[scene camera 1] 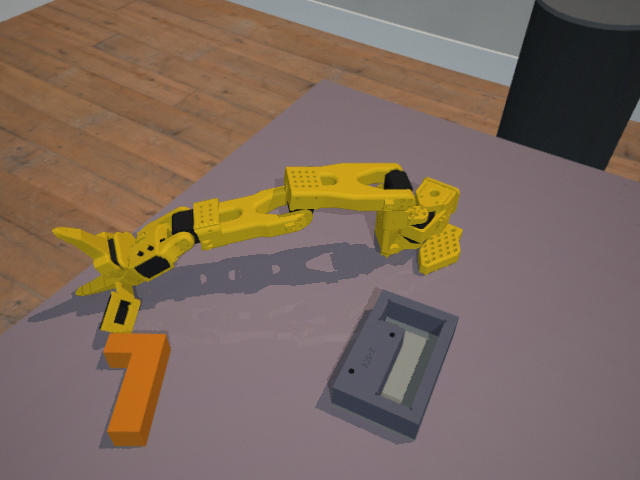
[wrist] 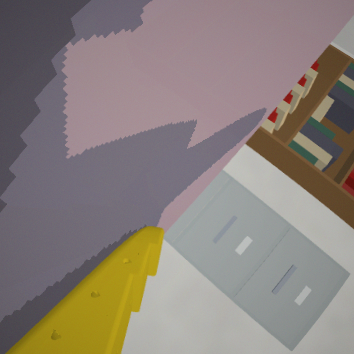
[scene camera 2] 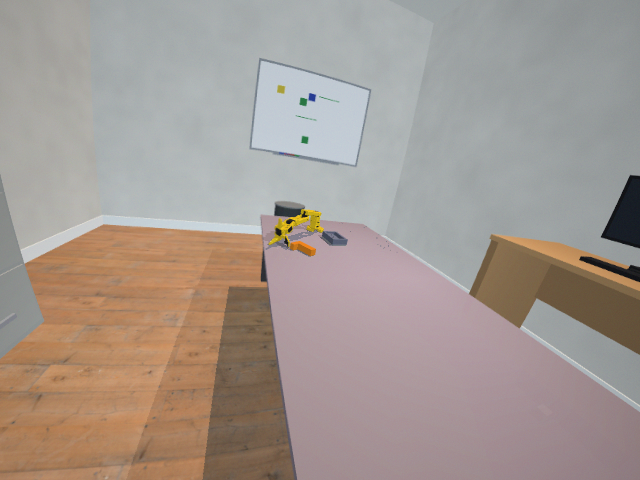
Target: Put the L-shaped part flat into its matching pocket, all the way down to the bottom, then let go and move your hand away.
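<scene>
The orange L-shaped part lies flat on the table, its short leg towards the left in scene camera 1. The blue-grey pocket block stands to its right, with an L-shaped pocket whose pale bottom shows. My gripper is fully open and empty, past the short-leg end of the part and near the table edge. Its wrist camera housing is close to the short leg; whether they touch is unclear. In the wrist view one notched jaw shows, and the part and block do not.
The arm stretches low across the purple-grey table, from its base behind the block. The table edge runs under the gripper on the left. A dark round bin stands beyond the table. A cabinet and a bookshelf show past the edge.
</scene>
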